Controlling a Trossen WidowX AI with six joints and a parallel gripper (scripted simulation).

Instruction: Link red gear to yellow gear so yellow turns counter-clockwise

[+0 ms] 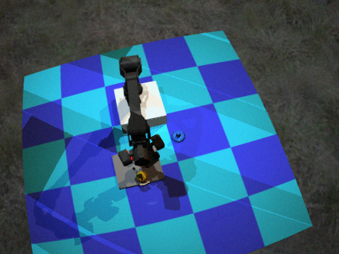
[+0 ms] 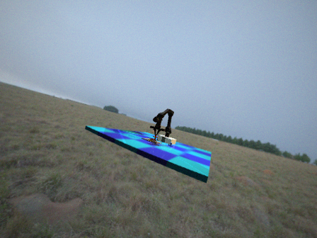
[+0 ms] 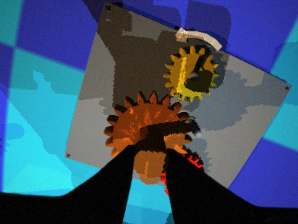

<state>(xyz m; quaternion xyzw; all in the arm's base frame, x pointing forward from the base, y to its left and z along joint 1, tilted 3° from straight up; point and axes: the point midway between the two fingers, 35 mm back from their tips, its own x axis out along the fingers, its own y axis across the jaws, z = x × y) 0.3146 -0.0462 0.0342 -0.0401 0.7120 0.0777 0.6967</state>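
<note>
Right now the red gear is 60 mm behind my gripper tip, 60 mm to the right of it and 70 mm below it. Also, from my gripper tip: orange gear (10 mm below); red arrow (90 mm behind, 70 mm to the right, 80 mm below); white arrow (80 mm ahead, 30 mm to the right, 80 mm below).
</note>
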